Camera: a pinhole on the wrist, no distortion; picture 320 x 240 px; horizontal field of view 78.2 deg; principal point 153.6 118.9 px. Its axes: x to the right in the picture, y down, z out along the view. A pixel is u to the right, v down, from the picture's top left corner.
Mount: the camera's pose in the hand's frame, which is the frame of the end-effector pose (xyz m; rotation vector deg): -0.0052 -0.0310 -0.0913 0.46 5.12 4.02
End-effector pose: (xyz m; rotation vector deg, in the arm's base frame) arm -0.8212 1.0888 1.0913 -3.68 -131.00 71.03
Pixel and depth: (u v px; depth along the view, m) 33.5 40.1 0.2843
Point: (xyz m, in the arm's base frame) -0.7629 0.7988 1.0645
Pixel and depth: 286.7 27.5 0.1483
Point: -0.9206 1.0313 1.1931
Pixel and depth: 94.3 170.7 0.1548
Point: -0.8196 1.0288 1.0400
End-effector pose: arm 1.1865 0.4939 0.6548 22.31 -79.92 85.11
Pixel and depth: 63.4 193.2 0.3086
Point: 1.0912 0.2503 0.5786
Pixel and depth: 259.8 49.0 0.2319
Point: 1.1600 0.4261 0.8629
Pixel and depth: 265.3 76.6 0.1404
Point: 1.1781 0.4862 0.7669
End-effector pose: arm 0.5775 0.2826 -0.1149 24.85 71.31 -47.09
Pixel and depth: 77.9 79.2 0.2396
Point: 0.6074 0.1407 0.0105
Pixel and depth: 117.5 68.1 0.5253
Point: 0.7298 -0.1228 0.0797
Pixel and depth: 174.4 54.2 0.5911
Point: 0.7432 -0.2410 -0.0576
